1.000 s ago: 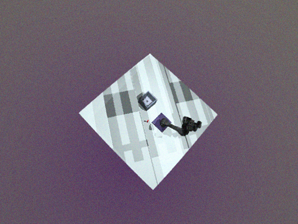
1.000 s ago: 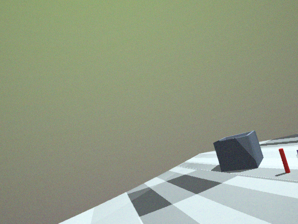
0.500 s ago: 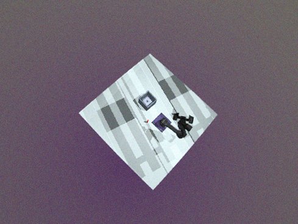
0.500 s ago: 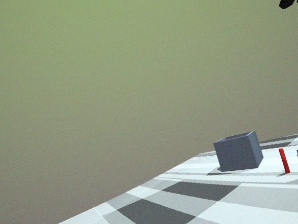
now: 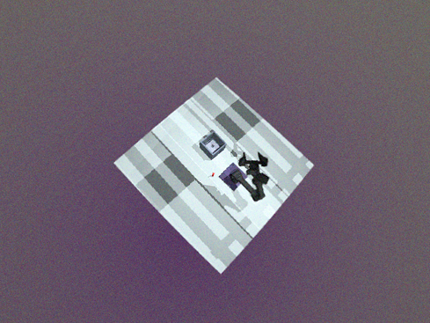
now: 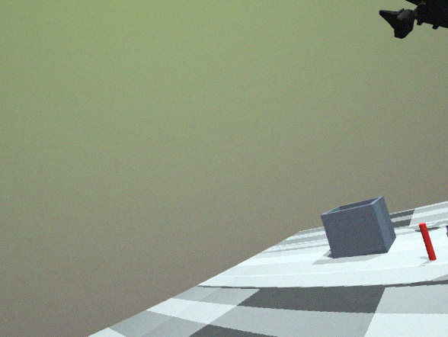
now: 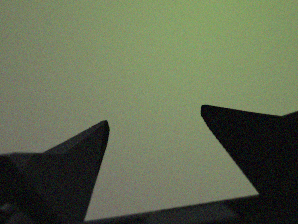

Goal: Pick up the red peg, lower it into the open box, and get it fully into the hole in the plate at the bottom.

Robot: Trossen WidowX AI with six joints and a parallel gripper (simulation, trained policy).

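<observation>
Right now my gripper tip is 61 cm above the red peg, 14 cm short of it and 10 cm to the right of it. Also, from my gripper tip: plate 60 cm below, 30 cm ahead, 9 cm to the right.
</observation>
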